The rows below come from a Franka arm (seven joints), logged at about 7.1 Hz.
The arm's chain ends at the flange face. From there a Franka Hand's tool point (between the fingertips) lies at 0.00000 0.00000 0.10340 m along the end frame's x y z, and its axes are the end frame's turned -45 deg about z.
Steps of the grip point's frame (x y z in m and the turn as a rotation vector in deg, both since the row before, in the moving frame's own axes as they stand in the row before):
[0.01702, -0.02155, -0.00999, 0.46, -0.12, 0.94]
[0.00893, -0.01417, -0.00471, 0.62, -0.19, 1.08]
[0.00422, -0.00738, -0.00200, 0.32, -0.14, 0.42]
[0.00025, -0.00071, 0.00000, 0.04, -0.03, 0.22]
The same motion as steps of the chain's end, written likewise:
[-0.00247, -0.02683, -0.00999, 0.24, -0.41, 0.94]
[-0.00268, -0.01578, -0.00470, 0.30, -0.57, 1.08]
[-0.00165, -0.00797, -0.00200, 0.13, -0.33, 0.42]
[-0.00024, -0.00067, 0.00000, 0.01, -0.05, 0.22]

